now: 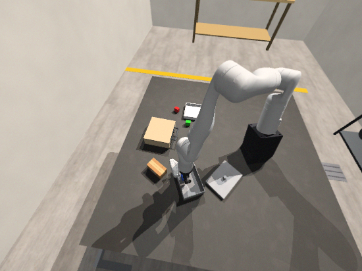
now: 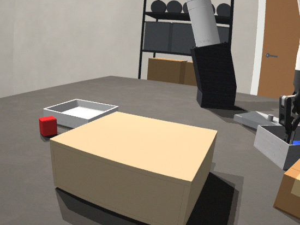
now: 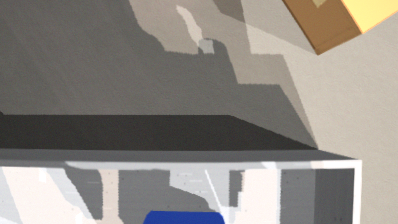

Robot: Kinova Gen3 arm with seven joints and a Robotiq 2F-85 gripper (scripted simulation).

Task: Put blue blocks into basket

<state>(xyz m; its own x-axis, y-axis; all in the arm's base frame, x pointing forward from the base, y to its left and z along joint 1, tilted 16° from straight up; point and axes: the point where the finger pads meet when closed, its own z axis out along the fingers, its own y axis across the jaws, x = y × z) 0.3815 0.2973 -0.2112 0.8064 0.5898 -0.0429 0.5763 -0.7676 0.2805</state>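
Now: the grey metal box 3 cm behind my hand, 1 cm to the left of it and 2 cm below it. From my hand the other things lie so: lid: 23 cm behind, 7 cm to the right, 3 cm below; then brown box: 17 cm ahead, 1 cm to the left, 1 cm below; then drawer: 22 cm ahead, 23 cm to the right, 1 cm below.
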